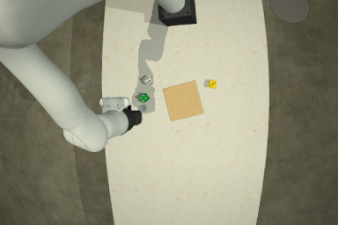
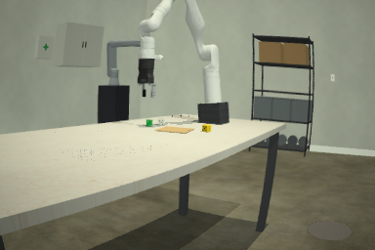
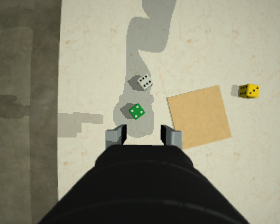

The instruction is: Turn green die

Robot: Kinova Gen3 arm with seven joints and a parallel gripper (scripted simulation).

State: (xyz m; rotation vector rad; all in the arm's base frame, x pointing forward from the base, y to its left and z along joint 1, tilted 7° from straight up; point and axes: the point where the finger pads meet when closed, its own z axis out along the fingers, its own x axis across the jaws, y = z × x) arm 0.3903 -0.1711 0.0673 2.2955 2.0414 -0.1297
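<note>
Right now my hand is 30 mm past the green die, 10 mm to the left of it and 140 mm above it. Also, from my hand: white die (100 mm behind, 20 mm to the left, 140 mm below); yellow die (50 mm behind, 280 mm to the left, 140 mm below); tan mat (150 mm to the left, 160 mm below).
</note>
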